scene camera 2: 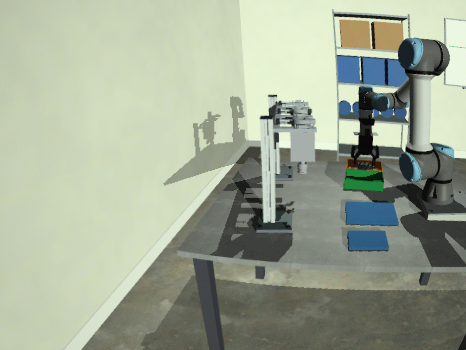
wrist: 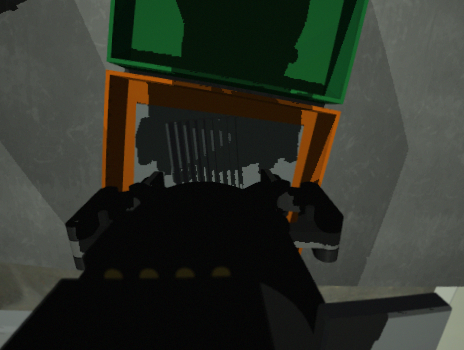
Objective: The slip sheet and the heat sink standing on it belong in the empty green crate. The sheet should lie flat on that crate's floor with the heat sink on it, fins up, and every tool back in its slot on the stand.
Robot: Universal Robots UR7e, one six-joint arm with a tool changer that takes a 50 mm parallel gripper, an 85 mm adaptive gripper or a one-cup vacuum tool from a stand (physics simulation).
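Places are measured from the arm's base along level axes (x ahead, y left, z up), in metres.
Pixels of known places: arm's base, link origin: [scene camera 2: 437,198].
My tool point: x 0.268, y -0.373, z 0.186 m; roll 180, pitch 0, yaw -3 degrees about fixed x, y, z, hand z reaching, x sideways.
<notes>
For each thing: its top centre in the pictures, then the offset to it from my tool point. "pt": a spot on its surface instead.
- heat sink, top centre: [wrist: 207,179] [scene camera 2: 365,165] dx -0.005, dy +0.003, dz -0.175 m
- pale grey slip sheet, surface spot: [wrist: 145,167] pt dx -0.067, dy +0.010, dz -0.205 m
- orange crate, surface spot: [wrist: 106,130] pt dx -0.081, dy +0.051, dz -0.168 m
- green crate, top centre: [wrist: 228,85] [scene camera 2: 364,169] dx +0.018, dy +0.078, dz -0.167 m
The heat sink [scene camera 2: 364,165] [wrist: 202,150] stands fins up on the pale grey slip sheet [wrist: 145,167] inside the orange crate [wrist: 106,130]; its near end is hidden behind the gripper in the wrist view. The green crate [scene camera 2: 364,185] [wrist: 354,60] stands close beside the orange one, with shadow across its floor. My black adaptive gripper [scene camera 2: 365,163] [wrist: 212,177] points down over the orange crate, its fingertips around rim height, one on each side of the heat sink. The fingers are open, with gaps visible beside the fins. The tool stand [scene camera 2: 268,175] holds other tools [scene camera 2: 297,114].
Two blue flat pieces [scene camera 2: 371,213] [scene camera 2: 367,240] lie on the table, nearer the scene camera than the crates. The arm's base stands to the right of them. The tool stand rises at the left of the table. A shelf rack [scene camera 2: 336,100] stands behind the table.
</notes>
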